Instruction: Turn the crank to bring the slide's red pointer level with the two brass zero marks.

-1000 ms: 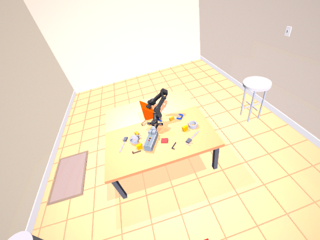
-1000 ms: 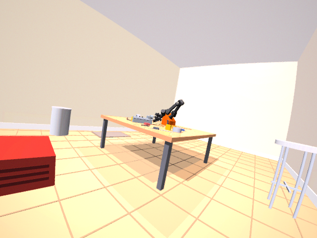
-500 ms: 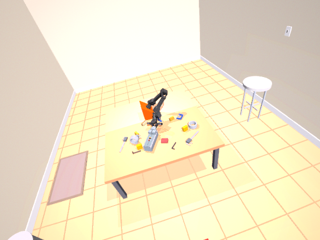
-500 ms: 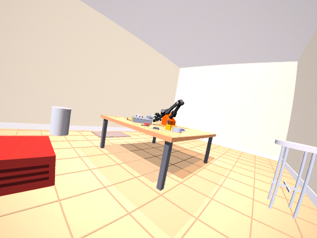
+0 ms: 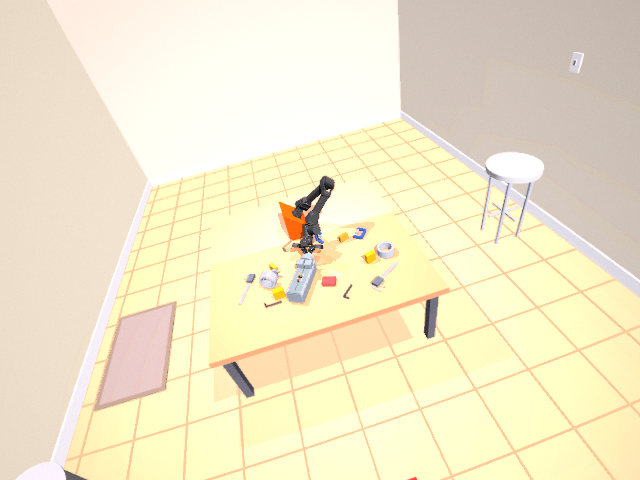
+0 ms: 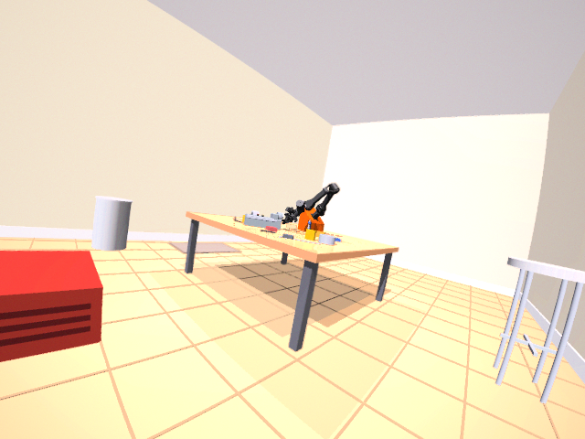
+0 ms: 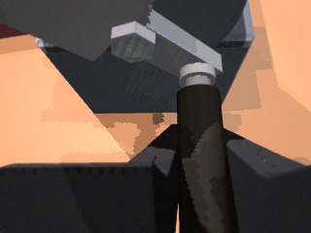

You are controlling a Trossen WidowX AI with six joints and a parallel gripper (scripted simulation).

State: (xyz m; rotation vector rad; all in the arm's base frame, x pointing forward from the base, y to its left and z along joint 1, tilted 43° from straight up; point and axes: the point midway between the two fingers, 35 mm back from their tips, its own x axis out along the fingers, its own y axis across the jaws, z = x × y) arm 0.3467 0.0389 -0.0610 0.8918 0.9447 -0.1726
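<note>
Now: gripper tip 190 mm short of the red pointer, 80 mm to the left of it and 40 mm below it. Round my gripper tip: dark crank handle (20 mm behind, 10 mm to the left, 30 mm above); then red block (190 mm ahead, 90 mm to the left, 30 mm below).
</note>
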